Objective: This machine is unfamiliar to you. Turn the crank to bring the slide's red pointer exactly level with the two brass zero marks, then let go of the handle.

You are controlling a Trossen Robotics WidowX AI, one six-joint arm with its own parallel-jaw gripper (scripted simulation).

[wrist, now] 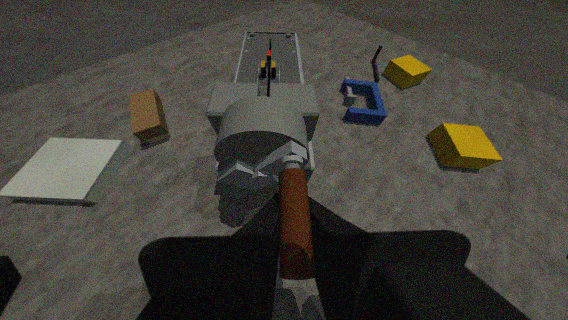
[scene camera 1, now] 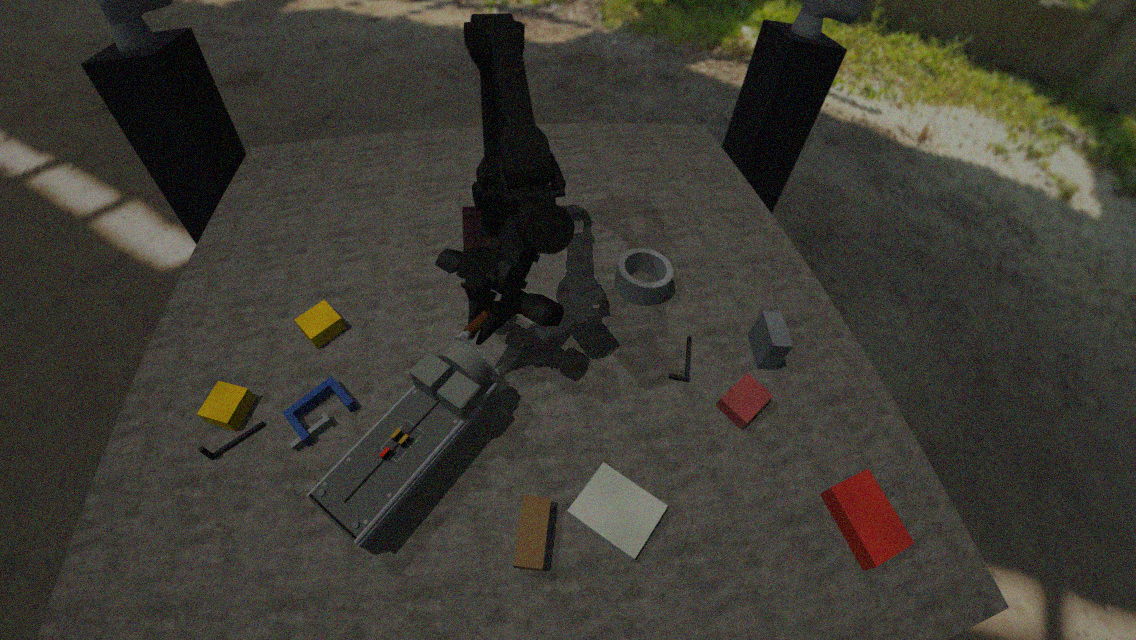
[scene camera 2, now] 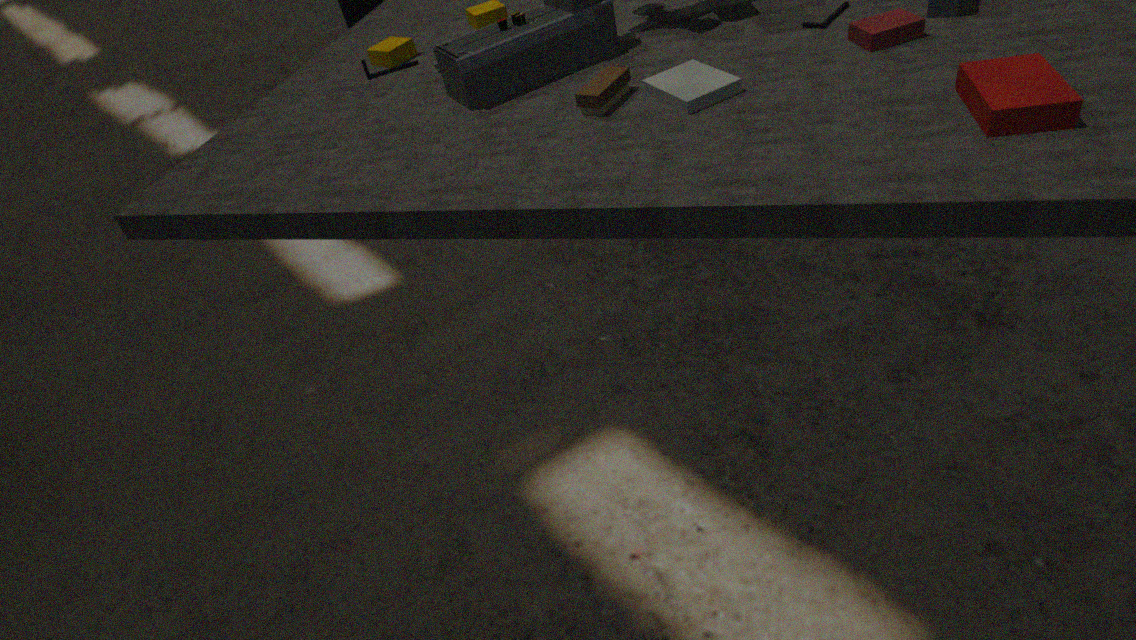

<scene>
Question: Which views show the brown block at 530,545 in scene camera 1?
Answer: The wrist view, scene camera 1 and scene camera 2: all of them.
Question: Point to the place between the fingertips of my gripper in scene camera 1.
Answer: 474,341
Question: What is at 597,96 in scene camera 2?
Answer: A brown block.
</scene>
